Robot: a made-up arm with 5 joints. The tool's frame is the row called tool. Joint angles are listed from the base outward. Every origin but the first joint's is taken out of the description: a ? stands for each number. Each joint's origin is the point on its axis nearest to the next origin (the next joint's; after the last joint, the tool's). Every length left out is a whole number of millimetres.
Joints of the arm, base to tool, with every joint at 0 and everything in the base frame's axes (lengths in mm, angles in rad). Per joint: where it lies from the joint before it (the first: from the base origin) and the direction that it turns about. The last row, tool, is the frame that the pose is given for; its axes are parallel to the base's.
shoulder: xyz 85 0 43 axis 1 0 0
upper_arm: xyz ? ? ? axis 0 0 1
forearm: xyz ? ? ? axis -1 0 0
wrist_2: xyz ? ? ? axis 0 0 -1
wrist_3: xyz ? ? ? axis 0 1 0
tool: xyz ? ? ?
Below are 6 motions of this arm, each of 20 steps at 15 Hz.
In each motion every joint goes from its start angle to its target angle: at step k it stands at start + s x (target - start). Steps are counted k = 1, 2, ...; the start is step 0. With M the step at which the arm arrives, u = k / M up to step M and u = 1 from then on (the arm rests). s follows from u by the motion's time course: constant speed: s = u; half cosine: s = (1 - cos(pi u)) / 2; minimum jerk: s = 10 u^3 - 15 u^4 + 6 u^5.
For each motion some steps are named. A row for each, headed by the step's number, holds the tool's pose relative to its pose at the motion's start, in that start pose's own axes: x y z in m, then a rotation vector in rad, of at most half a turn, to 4 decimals.
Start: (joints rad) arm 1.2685 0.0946 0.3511 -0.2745 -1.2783
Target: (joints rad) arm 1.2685 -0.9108 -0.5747 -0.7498 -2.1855
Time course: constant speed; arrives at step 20
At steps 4, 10, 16, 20:
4: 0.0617 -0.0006 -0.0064 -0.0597 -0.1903 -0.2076
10: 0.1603 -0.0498 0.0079 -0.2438 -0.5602 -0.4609
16: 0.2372 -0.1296 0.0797 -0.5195 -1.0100 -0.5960
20: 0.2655 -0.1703 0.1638 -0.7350 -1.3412 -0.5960

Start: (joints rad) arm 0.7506 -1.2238 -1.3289 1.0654 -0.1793
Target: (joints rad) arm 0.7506 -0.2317 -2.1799 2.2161 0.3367
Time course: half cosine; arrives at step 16
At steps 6, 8, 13, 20:
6: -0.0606 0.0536 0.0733 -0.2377 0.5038 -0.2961
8: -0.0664 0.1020 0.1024 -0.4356 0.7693 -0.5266
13: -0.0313 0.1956 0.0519 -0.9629 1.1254 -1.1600
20: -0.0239 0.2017 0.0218 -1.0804 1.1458 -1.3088

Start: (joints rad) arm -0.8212 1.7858 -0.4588 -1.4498 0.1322
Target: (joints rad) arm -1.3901 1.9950 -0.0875 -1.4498 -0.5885
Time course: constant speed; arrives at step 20
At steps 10, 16, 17, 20:
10: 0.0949 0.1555 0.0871 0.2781 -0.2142 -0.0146
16: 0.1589 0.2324 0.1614 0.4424 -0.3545 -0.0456
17: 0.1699 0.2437 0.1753 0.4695 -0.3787 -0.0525
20: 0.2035 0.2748 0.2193 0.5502 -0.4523 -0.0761

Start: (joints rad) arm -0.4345 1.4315 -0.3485 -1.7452 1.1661
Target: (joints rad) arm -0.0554 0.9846 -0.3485 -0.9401 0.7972
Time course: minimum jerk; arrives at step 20
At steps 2, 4, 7, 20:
2: 0.0017 0.0027 -0.0005 0.0069 -0.0029 -0.0077
4: 0.0126 0.0182 -0.0026 0.0463 -0.0202 -0.0526
7: 0.0627 0.0674 -0.0044 0.1808 -0.0937 -0.2195
20: 0.3940 0.0817 0.0906 0.6482 -0.5785 -0.9994

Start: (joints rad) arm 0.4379 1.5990 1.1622 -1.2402 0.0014
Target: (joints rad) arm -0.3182 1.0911 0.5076 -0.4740 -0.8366
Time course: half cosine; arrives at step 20
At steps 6, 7, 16, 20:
6: 0.0048 0.1075 0.0136 0.1969 -0.2265 -0.0838
7: 0.0039 0.1396 0.0265 0.2598 -0.2879 -0.1227
16: -0.0578 0.2791 0.2376 0.6691 -0.5365 -0.7188
20: -0.0733 0.2717 0.2662 0.6814 -0.5224 -0.8283

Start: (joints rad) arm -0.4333 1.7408 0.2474 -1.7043 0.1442
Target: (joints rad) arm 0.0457 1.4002 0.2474 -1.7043 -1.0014
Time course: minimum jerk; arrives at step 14
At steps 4, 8, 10, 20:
4: 0.0387 -0.0218 -0.0311 -0.0486 -0.1485 -0.0677
8: 0.1693 -0.1487 -0.0802 -0.2973 -0.6650 -0.2277
10: 0.2185 -0.2240 -0.0684 -0.4487 -0.9053 -0.2558
20: 0.2441 -0.2737 -0.0490 -0.5571 -1.0606 -0.2555

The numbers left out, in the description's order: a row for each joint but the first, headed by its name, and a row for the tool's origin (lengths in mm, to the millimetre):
upper_arm: 0 -288 -381
forearm: 60 -70 0
wrist_2: 0 24 24
wrist_3: -115 78 0
tool: -106 0 -246

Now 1 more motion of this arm.
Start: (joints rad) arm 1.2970 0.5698 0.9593 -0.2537 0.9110
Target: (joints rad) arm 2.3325 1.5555 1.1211 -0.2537 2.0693
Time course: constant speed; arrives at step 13
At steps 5, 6, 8, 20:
5: 0.0693 0.1396 0.1446 0.0672 -0.0611 0.0842
6: 0.0783 0.1652 0.1810 0.0861 -0.0753 0.0867
8: 0.0898 0.2128 0.2607 0.1346 -0.1024 0.0808
20: 0.0747 0.3023 0.4912 0.3352 -0.1482 0.0305

